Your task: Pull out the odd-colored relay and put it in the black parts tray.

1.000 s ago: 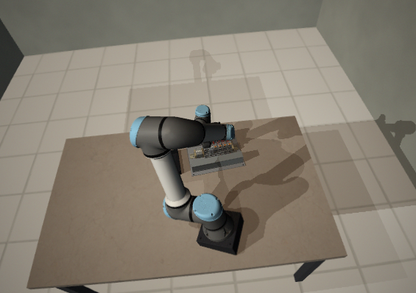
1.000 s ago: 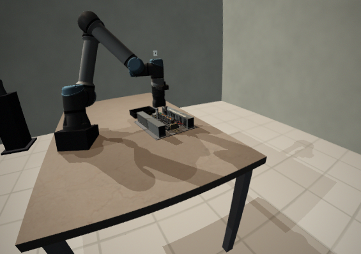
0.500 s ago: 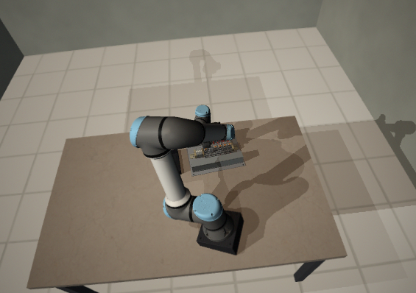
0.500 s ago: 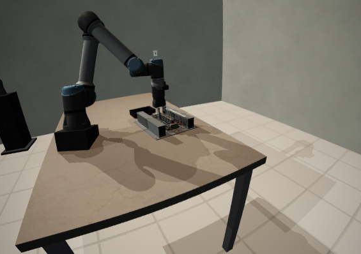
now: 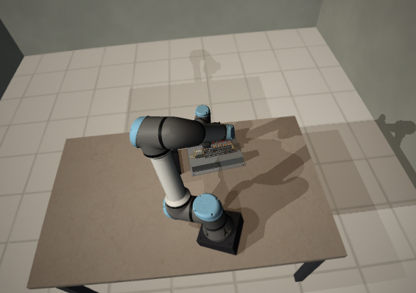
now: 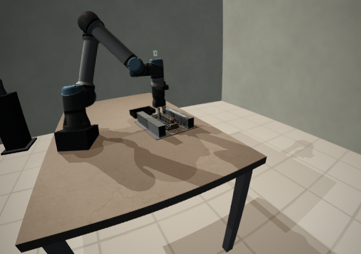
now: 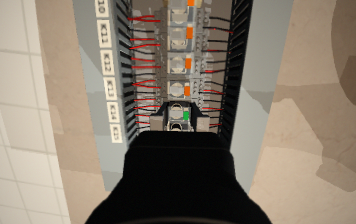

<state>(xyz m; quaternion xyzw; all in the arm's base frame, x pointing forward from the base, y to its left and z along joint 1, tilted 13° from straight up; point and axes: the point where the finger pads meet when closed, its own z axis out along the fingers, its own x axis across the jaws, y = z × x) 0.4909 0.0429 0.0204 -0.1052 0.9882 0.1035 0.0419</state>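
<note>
Now: hand 10 mm above the relay. Round my hand: black parts tray 240 mm to the left, 80 mm behind, 40 mm below; relay panel 30 mm below, 20 mm to the right.
</note>
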